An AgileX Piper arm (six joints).
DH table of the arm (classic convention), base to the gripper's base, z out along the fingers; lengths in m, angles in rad. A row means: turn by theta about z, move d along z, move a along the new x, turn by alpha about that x. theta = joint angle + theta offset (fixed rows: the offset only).
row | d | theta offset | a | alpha
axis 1 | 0.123 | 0 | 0 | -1.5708
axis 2 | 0 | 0.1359 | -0.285 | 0
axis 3 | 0 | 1.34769 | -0.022 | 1.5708
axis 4 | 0.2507 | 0 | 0 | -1.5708
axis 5 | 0 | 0 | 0 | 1.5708
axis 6 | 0.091 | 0 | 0 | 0
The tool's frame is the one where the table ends.
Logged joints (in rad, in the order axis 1, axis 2, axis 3, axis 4, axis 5, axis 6), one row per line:
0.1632, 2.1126, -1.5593, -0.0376, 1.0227, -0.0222
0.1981, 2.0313, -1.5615, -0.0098, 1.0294, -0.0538
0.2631, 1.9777, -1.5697, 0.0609, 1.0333, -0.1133
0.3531, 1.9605, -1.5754, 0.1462, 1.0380, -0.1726
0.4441, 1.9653, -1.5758, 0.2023, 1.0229, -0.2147
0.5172, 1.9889, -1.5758, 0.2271, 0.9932, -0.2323
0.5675, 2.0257, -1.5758, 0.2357, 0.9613, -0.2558
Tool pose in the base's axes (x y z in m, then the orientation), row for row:
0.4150, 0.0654, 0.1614, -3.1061, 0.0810, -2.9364
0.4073, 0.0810, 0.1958, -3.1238, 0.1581, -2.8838
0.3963, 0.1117, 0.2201, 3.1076, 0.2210, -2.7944
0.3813, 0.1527, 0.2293, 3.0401, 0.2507, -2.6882
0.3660, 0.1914, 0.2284, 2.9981, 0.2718, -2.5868
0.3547, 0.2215, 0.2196, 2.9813, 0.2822, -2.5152
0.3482, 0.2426, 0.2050, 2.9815, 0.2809, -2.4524
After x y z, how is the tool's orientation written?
As angles about the fixed x, y, z axes (roll, pitch, yaw), in radians.
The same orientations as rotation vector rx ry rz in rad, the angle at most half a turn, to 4 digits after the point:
-0.3109, 3.0413, -0.0413
-0.3813, 2.9581, 0.0041
-0.5112, 2.8830, 0.1051
-0.6726, 2.8329, 0.2266
-0.8226, 2.7847, 0.3094
-0.9257, 2.7508, 0.3488
-1.0140, 2.7276, 0.3587

